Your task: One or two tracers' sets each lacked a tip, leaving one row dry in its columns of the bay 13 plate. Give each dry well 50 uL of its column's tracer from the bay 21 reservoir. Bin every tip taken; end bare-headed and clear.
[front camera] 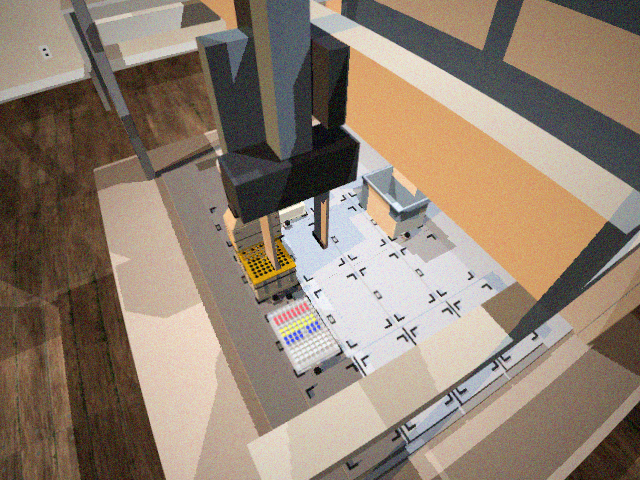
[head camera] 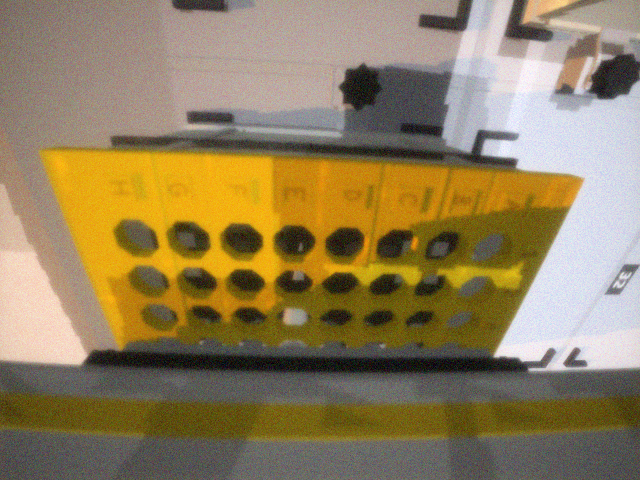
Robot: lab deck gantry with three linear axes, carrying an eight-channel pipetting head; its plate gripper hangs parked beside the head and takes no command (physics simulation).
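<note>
The yellow tip rack (front camera: pixel 264 289) (head camera: pixel 93 175) stands behind the bay 13 plate (front camera: pixel 315 360). In the head view its letters run H to A, and a white tip (head camera: pixel 295 316) sits in column E. The plate shows red, yellow and blue wells, with a gap within the blue ones. The black pipetting head (front camera: pixel 297 178) is low over the rack; its channels are hidden, so I cannot tell whether it carries tips. My parked gripper (front camera: pixel 299 255) is open and empty, one finger in front of the rack, the other to its right. The reservoir cannot be made out clearly.
A grey-rimmed bin (front camera: pixel 382 214) stands at the back right of the deck. A pale piece of labware (front camera: pixel 293 210) shows behind the head, partly hidden. A tan-edged object (head camera: pixel 563 10) is at the head view's top right. An orange wall panel runs along the right.
</note>
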